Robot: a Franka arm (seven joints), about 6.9 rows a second.
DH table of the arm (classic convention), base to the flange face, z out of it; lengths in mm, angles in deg. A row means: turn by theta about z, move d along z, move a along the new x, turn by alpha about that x. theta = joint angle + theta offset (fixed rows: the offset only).
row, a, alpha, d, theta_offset
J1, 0, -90, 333, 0
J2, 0, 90, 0, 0
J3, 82.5, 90, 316, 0
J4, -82.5, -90, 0, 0
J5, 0, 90, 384, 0
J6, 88, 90, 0, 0
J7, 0, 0, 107, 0
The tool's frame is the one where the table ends.
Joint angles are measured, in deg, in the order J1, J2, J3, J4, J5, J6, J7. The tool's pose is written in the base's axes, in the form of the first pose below.
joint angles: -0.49 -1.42 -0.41 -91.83 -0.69 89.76 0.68
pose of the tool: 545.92 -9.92 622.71; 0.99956 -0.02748 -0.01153; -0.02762 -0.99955 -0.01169; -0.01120 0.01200 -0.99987
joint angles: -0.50 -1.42 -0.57 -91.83 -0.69 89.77 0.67
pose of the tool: 545.90 -11.56 622.73; 0.99948 -0.03027 -0.01139; -0.03040 -0.99947 -0.01159; -0.01103 0.01193 -0.99987
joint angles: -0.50 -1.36 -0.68 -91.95 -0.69 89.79 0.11
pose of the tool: 546.16 -12.62 621.20; 0.99965 -0.02238 -0.01420; -0.02255 -0.99968 -0.01147; -0.01394 0.01179 -0.99983
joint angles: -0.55 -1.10 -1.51 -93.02 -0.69 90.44 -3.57
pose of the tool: 547.77 -21.12 610.88; 0.99930 0.02674 -0.02623; 0.02647 -0.99959 -0.01060; -0.02650 0.00990 -0.99960
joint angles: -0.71 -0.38 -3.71 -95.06 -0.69 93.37 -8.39
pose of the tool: 553.63 -44.13 591.45; 0.99725 0.07018 -0.02370; 0.06996 -0.99750 -0.00980; -0.02432 0.00811 -0.99967
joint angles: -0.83 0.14 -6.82 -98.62 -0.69 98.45 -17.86
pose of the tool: 557.62 -75.96 564.40; 0.98381 0.17906 -0.00696; 0.17898 -0.98379 -0.01138; -0.00888 0.00995 -0.99991
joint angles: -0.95 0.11 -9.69 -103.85 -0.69 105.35 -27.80
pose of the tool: 556.33 -105.43 531.45; 0.95441 0.29772 0.02168; 0.29808 -0.95440 -0.01622; 0.01586 0.02194 -0.99963
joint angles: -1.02 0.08 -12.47 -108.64 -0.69 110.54 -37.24
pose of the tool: 548.70 -132.44 499.65; 0.91342 0.40605 0.02824; 0.40662 -0.91341 -0.01868; 0.01821 0.02854 -0.99943
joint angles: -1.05 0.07 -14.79 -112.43 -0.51 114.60 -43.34
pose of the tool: 539.64 -153.63 474.49; 0.88502 0.46439 0.03301; 0.46509 -0.88508 -0.01810; 0.02081 0.03137 -0.99929
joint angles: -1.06 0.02 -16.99 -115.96 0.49 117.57 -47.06
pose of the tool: 527.72 -171.48 450.41; 0.87605 0.48137 0.02873; 0.48161 -0.87639 -0.00150; 0.02446 0.01515 -0.99959
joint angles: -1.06 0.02 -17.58 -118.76 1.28 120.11 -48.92
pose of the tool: 520.89 -174.55 431.50; 0.86863 0.49465 0.02825; 0.49455 -0.86908 0.01075; 0.02987 0.00463 -0.99954
